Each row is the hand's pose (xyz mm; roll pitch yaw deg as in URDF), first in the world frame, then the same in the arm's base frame.
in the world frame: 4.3 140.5 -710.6 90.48 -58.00 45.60
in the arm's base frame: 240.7 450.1 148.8 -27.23 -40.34 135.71
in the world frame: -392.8 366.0 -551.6 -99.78 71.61 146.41
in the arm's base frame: 10.3 734.9 -166.9 118.98 36.15 -1.85
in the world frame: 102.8 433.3 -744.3 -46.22 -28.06 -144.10
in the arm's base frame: 375.9 719.4 224.8 -6.52 29.36 -156.89
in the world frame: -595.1 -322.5 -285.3 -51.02 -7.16 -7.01
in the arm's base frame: -466.3 141.9 -250.8 -28.32 -74.75 -38.32
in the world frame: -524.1 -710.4 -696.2 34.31 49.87 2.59
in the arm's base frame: -162.1 -333.3 -328.2 31.01 -18.90 -11.80
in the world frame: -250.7 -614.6 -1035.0 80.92 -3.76 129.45
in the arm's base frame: 263.8 -337.6 -196.8 20.23 35.24 97.00
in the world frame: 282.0 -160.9 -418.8 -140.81 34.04 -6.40
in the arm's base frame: 3.0 202.8 516.8 -134.42 -34.53 -19.76
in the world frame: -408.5 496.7 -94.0 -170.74 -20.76 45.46
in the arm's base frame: -377.9 966.8 -17.9 108.45 -47.00 84.09
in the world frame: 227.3 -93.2 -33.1 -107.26 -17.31 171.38
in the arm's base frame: -349.1 360.1 604.2 -118.89 50.76 154.01
